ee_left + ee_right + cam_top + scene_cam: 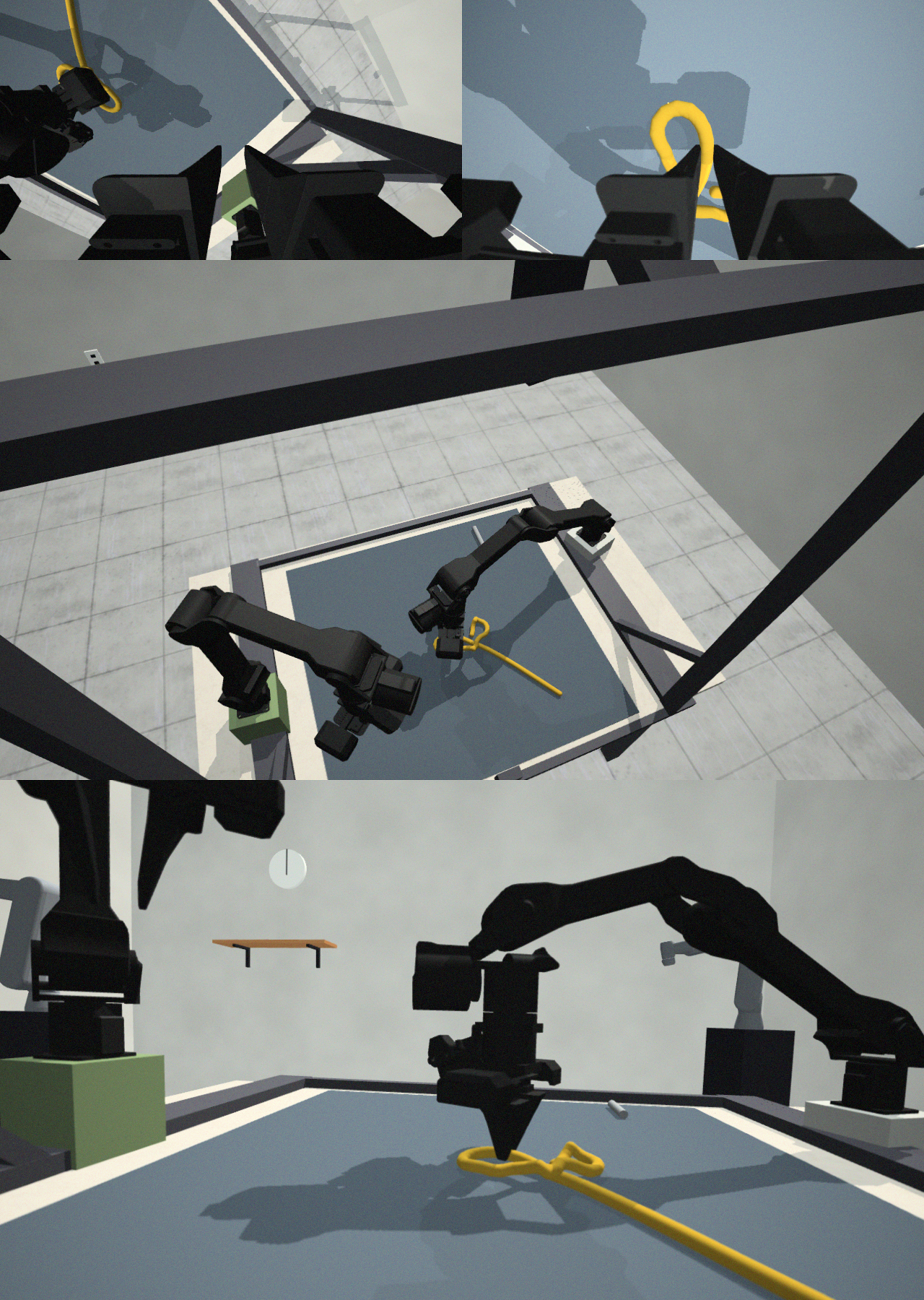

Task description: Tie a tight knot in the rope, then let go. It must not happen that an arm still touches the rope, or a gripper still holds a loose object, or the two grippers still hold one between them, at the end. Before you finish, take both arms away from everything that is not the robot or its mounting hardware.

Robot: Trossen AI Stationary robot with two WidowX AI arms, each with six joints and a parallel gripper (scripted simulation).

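My right gripper is now 10 mm short of the blue-grey mat and 40 mm above it. Round my right hand: grey cylinder 230 mm ahead, 240 mm to the right, 30 mm below.
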